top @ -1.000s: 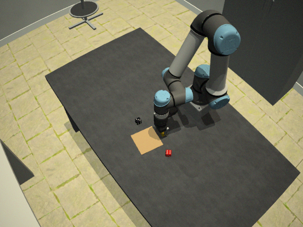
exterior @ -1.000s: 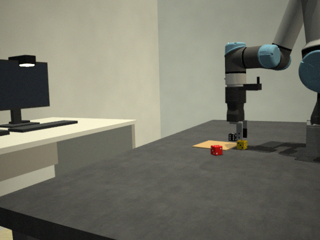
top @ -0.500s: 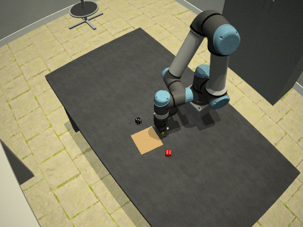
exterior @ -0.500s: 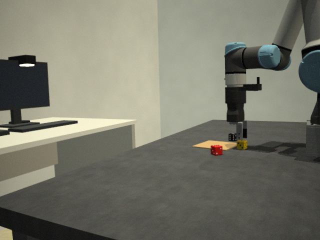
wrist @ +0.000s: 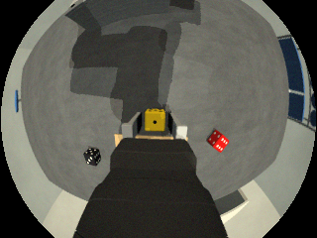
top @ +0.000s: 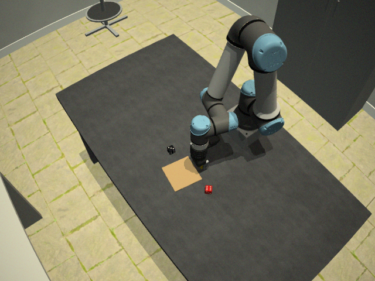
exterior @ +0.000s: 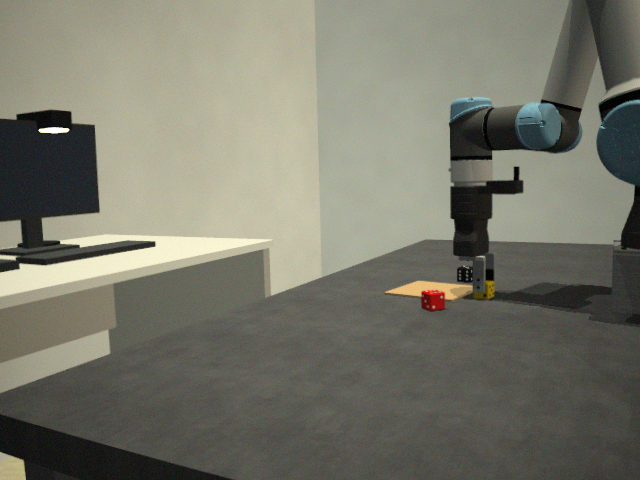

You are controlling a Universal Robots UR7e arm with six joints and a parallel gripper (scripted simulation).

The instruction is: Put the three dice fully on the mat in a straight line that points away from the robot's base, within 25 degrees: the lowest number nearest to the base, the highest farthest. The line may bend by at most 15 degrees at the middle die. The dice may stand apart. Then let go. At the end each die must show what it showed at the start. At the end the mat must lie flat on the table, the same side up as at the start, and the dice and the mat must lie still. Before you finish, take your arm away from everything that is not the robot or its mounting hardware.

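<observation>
Now: hand 2 cm above the yellow die. From my hand the other things lie so: tan mat 10 cm ahead, 2 cm to the right, 3 cm below; then black die 8 cm ahead, 15 cm to the right, 2 cm below; then red die 5 cm ahead, 12 cm to the left, 2 cm below.
</observation>
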